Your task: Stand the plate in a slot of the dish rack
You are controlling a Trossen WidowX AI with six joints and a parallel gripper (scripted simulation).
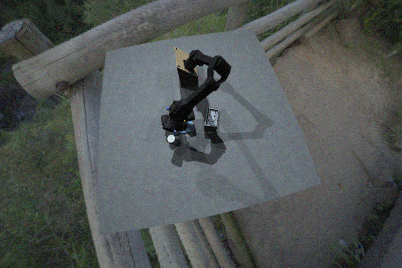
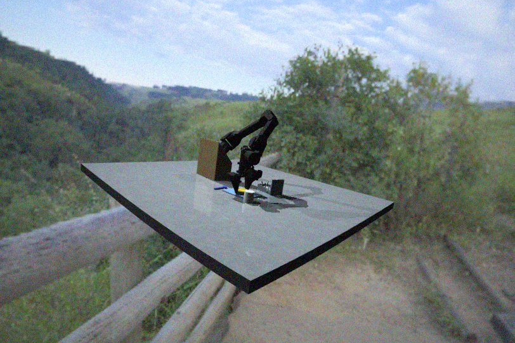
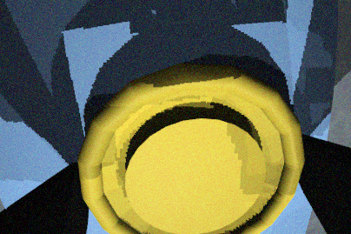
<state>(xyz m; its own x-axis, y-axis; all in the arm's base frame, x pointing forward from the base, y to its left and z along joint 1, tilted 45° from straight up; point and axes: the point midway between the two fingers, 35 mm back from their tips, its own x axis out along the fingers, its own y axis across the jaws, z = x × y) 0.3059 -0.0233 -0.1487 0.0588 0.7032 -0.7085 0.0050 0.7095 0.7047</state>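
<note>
The light blue mat is 1 cm to the left of my gripper tip. From my gripper tip the other things lie so: blue spoon 11 cm behind, 2 cm to the right; then yellow plate 1 cm above; then white cup 10 cm ahead, 6 cm to the right, 2 cm above.
</note>
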